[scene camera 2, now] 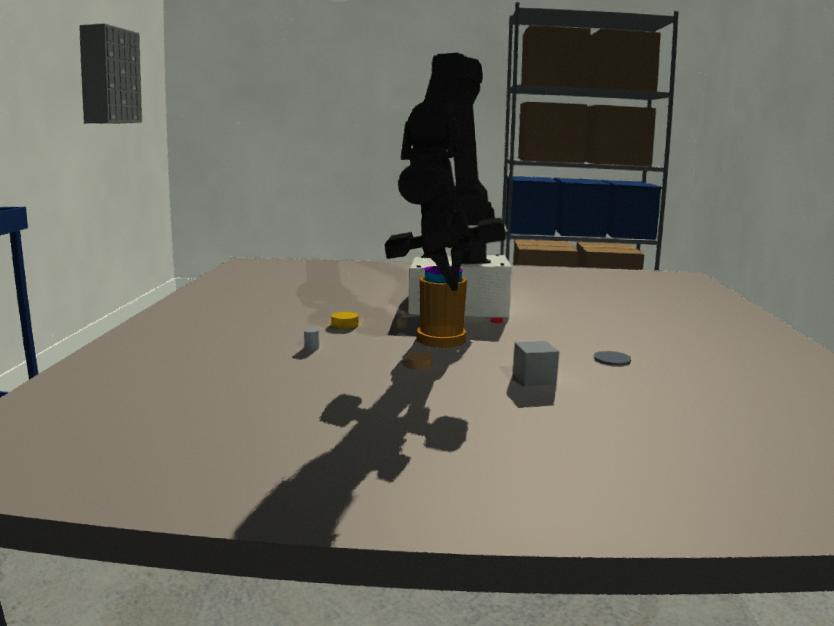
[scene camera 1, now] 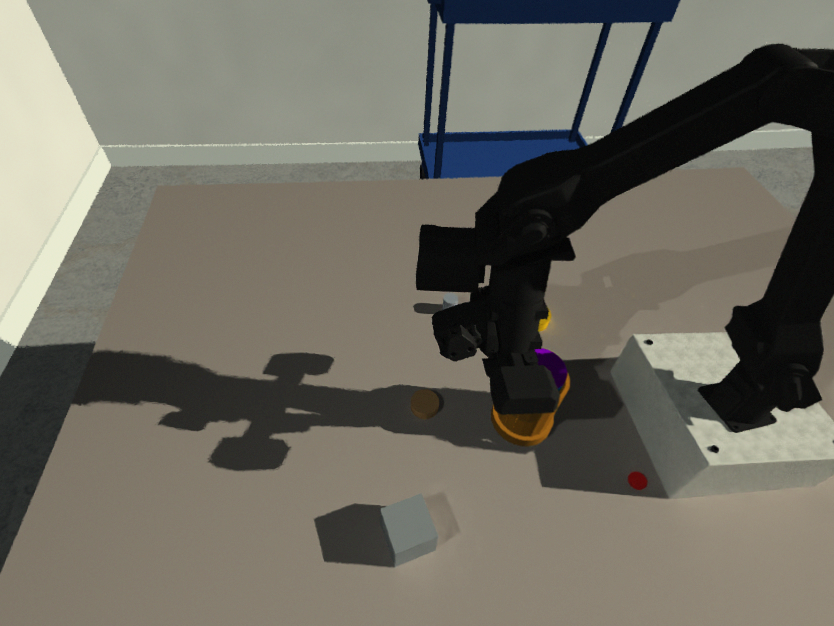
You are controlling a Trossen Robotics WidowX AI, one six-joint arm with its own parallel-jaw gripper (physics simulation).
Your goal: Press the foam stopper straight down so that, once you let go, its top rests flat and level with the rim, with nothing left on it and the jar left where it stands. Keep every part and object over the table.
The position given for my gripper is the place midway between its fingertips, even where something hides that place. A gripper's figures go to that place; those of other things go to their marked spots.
Labels:
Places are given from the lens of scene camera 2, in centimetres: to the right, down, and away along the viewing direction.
my gripper (scene camera 2: 454, 290): 6, -4, 108
orange ribbed jar (scene camera 2: 442, 310): 4, 0, 110
grey cube (scene camera 2: 535, 363): 17, 7, 95
The marked spots on the orange ribbed jar and the grey cube are 22 cm apart.

